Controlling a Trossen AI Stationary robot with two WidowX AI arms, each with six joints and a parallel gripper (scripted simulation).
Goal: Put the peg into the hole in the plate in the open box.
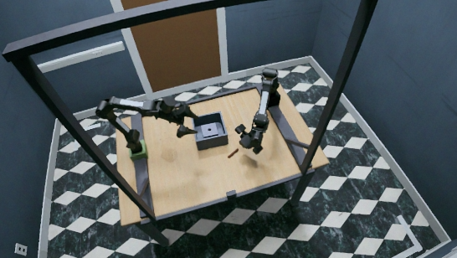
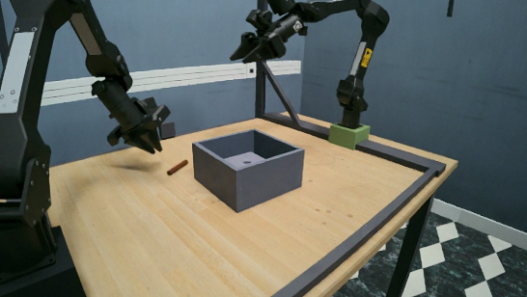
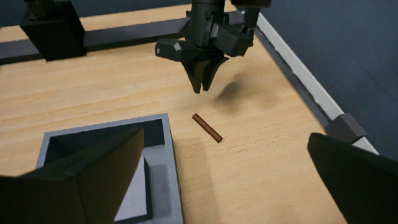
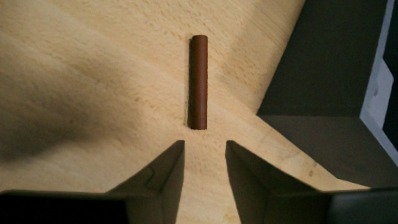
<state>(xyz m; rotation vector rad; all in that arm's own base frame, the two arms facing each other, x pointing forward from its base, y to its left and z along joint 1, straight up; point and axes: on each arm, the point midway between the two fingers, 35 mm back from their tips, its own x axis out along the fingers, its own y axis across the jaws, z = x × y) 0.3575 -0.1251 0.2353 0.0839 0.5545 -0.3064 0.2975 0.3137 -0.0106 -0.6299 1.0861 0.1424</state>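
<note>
Now: right hand 2 cm short of the dark brown peg, 6 cm to the right of it and 9 cm above it. From my right hand the other things lie so: pale plate: 20 cm ahead, 13 cm to the left, 5 cm below; box: 20 cm ahead, 13 cm to the left, 7 cm below.
</note>
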